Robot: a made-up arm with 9 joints. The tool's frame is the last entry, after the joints. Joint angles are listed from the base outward. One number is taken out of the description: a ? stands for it. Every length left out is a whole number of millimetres.
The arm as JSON. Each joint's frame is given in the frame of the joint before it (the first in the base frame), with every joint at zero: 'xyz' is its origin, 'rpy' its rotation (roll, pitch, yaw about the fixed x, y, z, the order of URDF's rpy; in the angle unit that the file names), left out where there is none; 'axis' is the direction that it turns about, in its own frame. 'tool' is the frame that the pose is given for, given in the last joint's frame.
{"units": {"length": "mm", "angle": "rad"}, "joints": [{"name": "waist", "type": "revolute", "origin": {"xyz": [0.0, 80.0, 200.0]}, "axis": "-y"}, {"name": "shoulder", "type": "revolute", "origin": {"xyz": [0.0, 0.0, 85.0]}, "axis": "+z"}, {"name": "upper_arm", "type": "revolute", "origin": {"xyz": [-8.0, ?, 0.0]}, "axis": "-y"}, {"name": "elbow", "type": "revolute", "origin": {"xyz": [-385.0, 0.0, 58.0]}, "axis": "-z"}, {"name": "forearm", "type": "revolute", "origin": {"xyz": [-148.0, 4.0, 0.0]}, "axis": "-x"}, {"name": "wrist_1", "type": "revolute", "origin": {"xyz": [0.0, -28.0, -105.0]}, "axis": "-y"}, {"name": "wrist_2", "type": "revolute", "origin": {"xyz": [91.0, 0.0, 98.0]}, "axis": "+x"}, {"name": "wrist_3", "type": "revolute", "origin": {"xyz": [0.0, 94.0, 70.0]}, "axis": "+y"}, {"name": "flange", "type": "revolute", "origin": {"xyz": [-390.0, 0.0, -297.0]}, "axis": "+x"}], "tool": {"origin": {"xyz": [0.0, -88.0, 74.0]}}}
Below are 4 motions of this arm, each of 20 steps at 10 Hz.
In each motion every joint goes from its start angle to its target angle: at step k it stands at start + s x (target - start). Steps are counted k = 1, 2, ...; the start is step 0. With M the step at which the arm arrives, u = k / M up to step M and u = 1 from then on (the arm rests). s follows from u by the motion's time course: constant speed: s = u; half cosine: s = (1 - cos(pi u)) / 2; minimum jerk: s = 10 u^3 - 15 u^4 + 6 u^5.
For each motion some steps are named. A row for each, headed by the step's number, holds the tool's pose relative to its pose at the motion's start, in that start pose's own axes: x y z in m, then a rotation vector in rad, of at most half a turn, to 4 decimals.
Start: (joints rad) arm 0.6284 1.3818 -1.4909 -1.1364 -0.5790 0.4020 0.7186 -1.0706 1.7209
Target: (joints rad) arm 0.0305 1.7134 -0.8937 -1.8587 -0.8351 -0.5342 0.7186 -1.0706 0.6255
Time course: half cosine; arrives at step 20
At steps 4, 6, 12, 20:
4: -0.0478 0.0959 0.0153 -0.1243 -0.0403 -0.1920
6: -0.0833 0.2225 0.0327 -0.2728 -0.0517 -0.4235
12: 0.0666 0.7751 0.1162 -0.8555 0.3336 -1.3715
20: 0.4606 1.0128 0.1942 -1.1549 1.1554 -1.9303

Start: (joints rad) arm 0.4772 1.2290 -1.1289 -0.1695 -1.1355 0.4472 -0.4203 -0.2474 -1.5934
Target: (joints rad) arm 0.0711 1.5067 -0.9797 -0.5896 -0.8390 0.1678 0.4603 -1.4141 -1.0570
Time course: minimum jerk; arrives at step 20
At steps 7, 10, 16, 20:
7: 0.0626 -0.0304 -0.0687 0.3509 -0.1238 -0.0677
10: 0.1421 -0.0654 -0.1062 0.7511 -0.1640 -0.0937
16: 0.2824 -0.1209 -0.1171 1.3084 -0.0174 -0.0786
20: 0.3013 -0.1256 -0.1164 1.3637 0.0162 -0.0757

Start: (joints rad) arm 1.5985 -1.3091 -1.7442 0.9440 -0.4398 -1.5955 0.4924 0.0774 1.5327
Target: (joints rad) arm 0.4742 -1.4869 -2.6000 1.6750 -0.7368 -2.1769 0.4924 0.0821 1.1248
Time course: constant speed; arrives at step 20
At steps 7, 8, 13, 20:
7: -0.0778 -0.0266 -0.3128 0.5732 -0.0875 -0.1718
8: -0.0849 -0.0145 -0.3492 0.6530 -0.0881 -0.1957
13: -0.1100 0.0804 -0.4843 1.0385 -0.0562 -0.3025
20: -0.1246 0.2426 -0.5395 1.5306 0.0525 -0.4058

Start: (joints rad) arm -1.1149 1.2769 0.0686 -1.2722 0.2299 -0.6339 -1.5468 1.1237 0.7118
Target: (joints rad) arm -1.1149 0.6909 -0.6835 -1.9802 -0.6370 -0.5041 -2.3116 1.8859 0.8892
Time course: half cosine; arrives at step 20
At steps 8, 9, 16, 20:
8: 0.0024 -0.1530 0.0622 0.1620 0.0336 0.1645
9: 0.0074 -0.1815 0.0724 0.2174 0.0500 0.1965
16: 0.0513 -0.3139 0.1194 0.6842 0.2601 0.3532
20: 0.0604 -0.3321 0.1272 0.7922 0.3243 0.3754

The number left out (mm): -86.0
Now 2 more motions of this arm.
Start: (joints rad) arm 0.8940 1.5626 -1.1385 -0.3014 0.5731 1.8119 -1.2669 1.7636 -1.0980
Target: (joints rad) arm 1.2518 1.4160 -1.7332 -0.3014 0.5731 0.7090 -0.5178 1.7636 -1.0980
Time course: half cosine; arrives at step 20
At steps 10, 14, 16, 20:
10: -0.0453 -0.4090 0.2063 -0.7812 0.0643 0.5446
14: 0.0555 -0.5924 0.4776 -1.1142 0.1794 0.9918
16: 0.1239 -0.6294 0.5900 -1.2086 0.2395 1.1790
20: 0.1951 -0.6444 0.6846 -1.2750 0.2991 1.3471

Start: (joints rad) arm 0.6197 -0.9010 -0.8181 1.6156 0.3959 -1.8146 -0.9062 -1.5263 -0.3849
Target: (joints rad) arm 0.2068 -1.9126 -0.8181 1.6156 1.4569 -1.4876 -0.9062 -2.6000 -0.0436
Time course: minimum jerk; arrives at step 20
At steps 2, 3, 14, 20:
2: -0.0049 0.0037 0.0010 0.0006 0.0042 -0.0073
3: -0.0153 0.0116 0.0033 0.0017 0.0129 -0.0224
14: -0.3852 0.3021 0.2954 0.1123 0.2686 -0.2594
20: -0.4114 0.3499 0.3740 0.2144 0.2728 -0.2378

